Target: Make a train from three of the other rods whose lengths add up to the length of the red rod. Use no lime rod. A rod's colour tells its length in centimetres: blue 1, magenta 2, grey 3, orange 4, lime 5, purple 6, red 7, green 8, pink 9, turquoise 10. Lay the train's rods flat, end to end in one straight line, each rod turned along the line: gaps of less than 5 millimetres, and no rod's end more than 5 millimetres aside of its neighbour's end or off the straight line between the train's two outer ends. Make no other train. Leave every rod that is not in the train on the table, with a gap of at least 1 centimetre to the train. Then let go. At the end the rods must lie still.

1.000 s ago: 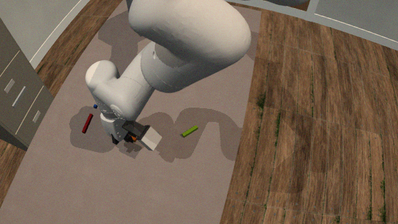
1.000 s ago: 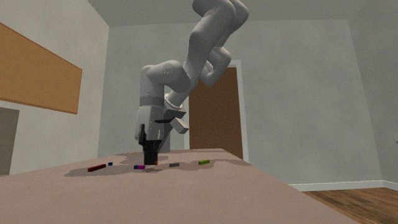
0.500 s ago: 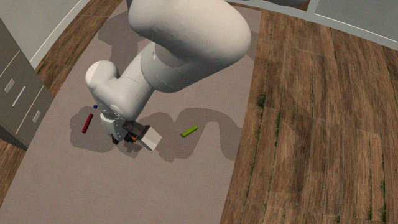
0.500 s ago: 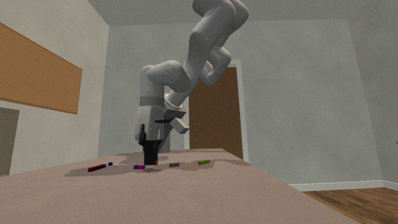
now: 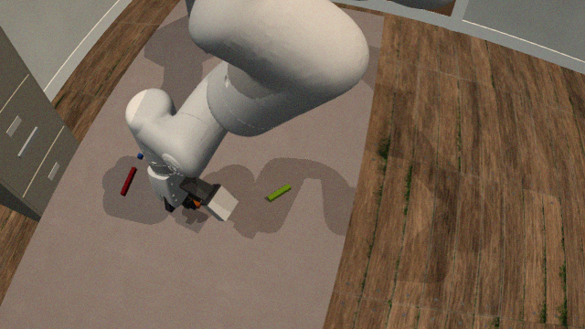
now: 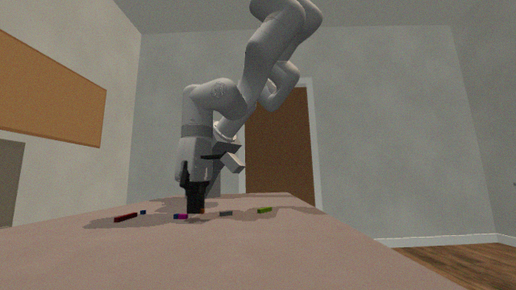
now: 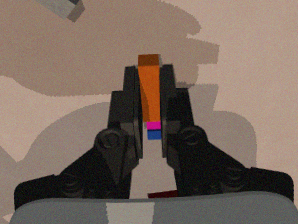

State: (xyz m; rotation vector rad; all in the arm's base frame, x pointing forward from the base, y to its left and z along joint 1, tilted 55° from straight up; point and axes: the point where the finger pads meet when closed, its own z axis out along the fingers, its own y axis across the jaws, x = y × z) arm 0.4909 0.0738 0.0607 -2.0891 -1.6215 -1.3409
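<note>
The orange rod is 20 mm below my hand. Round my hand: grey rod: 60 mm to the left, 50 mm behind, 30 mm below; then magenta rod: 30 mm to the right, 30 mm below; then red rod: 170 mm to the right, 30 mm below, 30 mm ahead.
</note>
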